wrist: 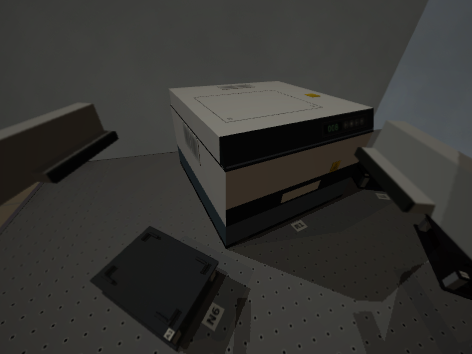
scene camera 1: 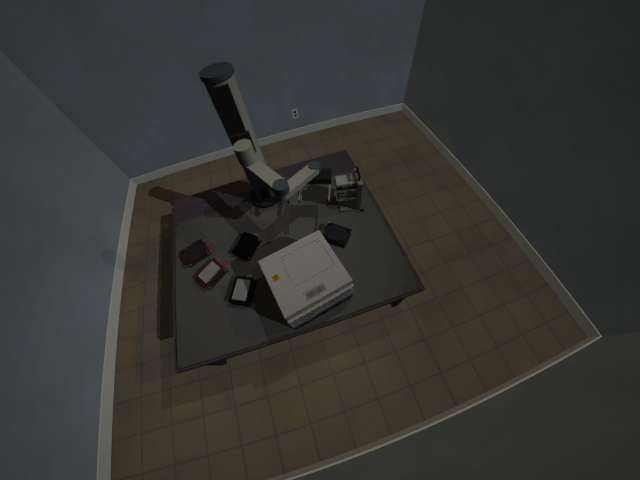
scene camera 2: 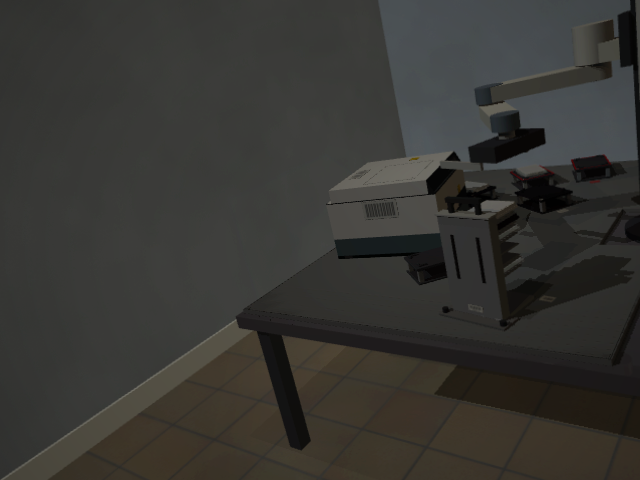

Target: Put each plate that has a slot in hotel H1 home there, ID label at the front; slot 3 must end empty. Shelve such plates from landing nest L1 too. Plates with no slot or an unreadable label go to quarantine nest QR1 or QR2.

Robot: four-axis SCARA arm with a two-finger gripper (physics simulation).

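Frame: origin at the arm's base, x ahead, y left, z up, level; metres.
Seen in the pictures: gripper, fingertip midpoint: (wrist: 233,129) (scene camera 1: 313,201) (scene camera 2: 463,155); arm's base, origin of the base link: (scene camera 1: 266,195).
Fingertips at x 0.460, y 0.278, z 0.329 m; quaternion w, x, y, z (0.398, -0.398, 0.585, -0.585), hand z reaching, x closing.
Observation:
Offsets run from my fingertips to a thing's top centre.
The hotel {0.136 m back, 0.291 m left, 0.019 m down} (scene camera 1: 359,193) (scene camera 2: 470,263), a grey upright rack with a top handle, stands at the table's right back. Light plate edges show at several levels on its open side in scene camera 2; slot numbers are unreadable. A white-topped plate {0.081 m ahead, 0.738 m right, 0.252 m down} (scene camera 1: 209,272) (scene camera 2: 532,171) sits on a red-edged nest, and another light-topped plate {0.259 m ahead, 0.554 m right, 0.252 m down} (scene camera 1: 240,290) (scene camera 2: 476,185) on a black nest. Which nest is L1 cannot be told. My gripper (scene camera 1: 314,196) (wrist: 233,129) is open and empty, raised above the table beside the hotel, its fingers toward the white machine. Plate ID labels are unreadable.
The large white machine {0.343 m ahead, 0.168 m right, 0.069 m down} (scene camera 1: 315,268) (scene camera 2: 387,219) (wrist: 260,107) stands at mid-table. A dark nest {0.084 m ahead, 0.100 m left, 0.260 m down} (scene camera 1: 336,234) (scene camera 2: 426,263) (wrist: 155,280), marked N6, is near its corner. Another black nest {0.040 m back, 0.484 m right, 0.256 m down} (scene camera 1: 246,245) (scene camera 2: 543,193) and a dark-topped red-edged nest {0.110 m back, 0.838 m right, 0.260 m down} (scene camera 1: 193,252) (scene camera 2: 591,162) stand farther left in scene camera 1.

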